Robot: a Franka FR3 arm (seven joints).
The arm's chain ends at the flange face. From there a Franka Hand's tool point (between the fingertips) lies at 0.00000 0.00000 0.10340 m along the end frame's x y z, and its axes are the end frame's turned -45 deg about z.
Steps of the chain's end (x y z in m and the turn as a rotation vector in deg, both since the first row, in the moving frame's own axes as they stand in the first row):
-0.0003 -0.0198 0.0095 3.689 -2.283 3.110
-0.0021 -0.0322 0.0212 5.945 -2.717 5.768
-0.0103 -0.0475 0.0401 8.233 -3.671 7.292
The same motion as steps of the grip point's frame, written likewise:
0.0158 -0.0218 0.0092 4.223 0.994 3.110
0.0259 -0.0351 0.0205 6.125 2.283 5.768
0.0330 -0.0556 0.0388 8.417 3.226 7.292

